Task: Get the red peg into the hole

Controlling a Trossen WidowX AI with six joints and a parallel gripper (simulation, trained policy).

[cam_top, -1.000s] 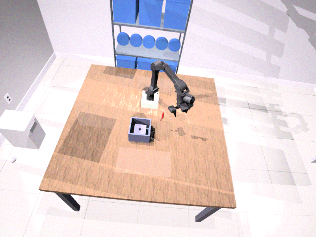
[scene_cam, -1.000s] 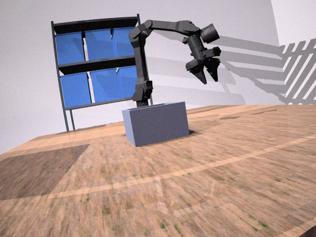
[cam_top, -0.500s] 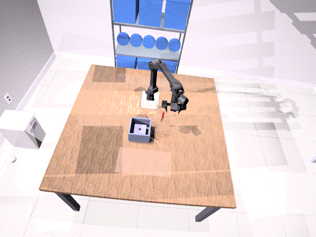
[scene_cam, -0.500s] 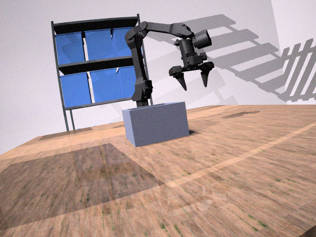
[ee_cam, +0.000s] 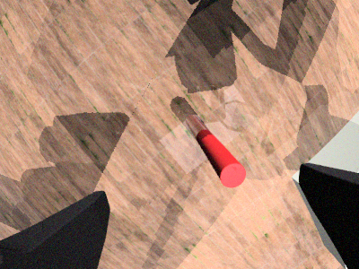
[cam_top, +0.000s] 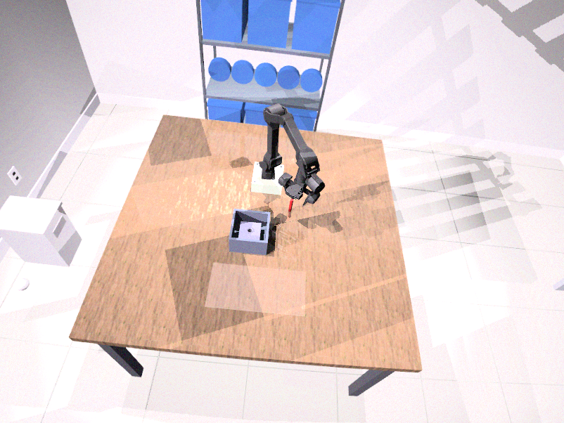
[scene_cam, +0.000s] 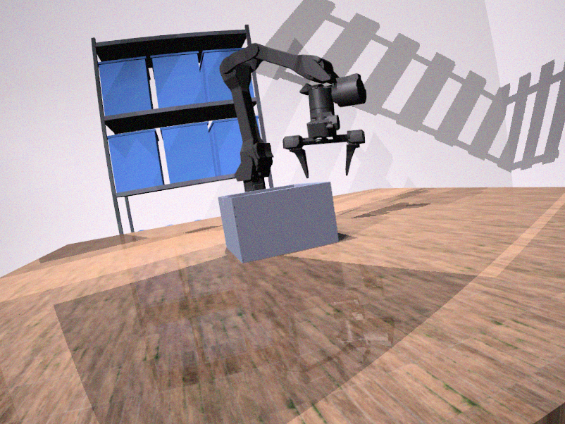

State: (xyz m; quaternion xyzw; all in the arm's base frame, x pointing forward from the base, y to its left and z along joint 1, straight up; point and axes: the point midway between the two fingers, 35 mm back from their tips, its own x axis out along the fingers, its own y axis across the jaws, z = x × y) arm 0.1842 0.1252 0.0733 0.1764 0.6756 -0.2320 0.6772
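My gripper tip is now 10 mm past the red peg, 10 mm to the left of it and 60 mm above it. From my gripper tip the other things lie so: grey-blue box 150 mm ahead, 200 mm to the right, 70 mm below; grey plate 150 mm ahead, 200 mm to the right, 50 mm below.
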